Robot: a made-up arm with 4 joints.
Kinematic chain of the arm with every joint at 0, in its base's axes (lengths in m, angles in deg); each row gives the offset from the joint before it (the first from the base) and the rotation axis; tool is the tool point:
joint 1: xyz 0 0 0.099 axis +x
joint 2: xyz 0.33 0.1 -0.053 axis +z
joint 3: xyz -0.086 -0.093 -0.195 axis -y
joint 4: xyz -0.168 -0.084 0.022 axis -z
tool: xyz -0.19 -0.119 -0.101
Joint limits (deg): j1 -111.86..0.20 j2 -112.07..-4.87 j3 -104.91..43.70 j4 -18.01..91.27
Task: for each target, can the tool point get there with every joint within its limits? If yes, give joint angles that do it. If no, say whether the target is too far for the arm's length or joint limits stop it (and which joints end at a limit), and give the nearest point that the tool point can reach.
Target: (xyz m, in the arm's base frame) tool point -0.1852 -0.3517 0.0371
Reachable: yes | joints -97.54 -23.98 1.99 25.53
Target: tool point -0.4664 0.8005 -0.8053
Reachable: no: too far | nearest point -0.0196 0.4078 -0.3932 | short by 0.724 m
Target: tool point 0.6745 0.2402 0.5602
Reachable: no: joint limits stop it (at a limit: joint 1, joint 2) | nearest point 0.3612 0.2705 0.1924 | short by 0.484 m
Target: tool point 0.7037 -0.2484 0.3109
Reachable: no: joint limits stop it (at a limit: joint 1, joint 2, joint 3) | nearest point 0.2445 -0.1436 0.2382 | short by 0.477 m
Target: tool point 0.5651 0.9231 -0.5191
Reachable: no: too far | nearest point 0.3595 0.5683 -0.3220 | short by 0.455 m
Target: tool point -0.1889 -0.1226 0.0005
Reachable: yes | joints -46.48 -24.25 -27.94 -6.30
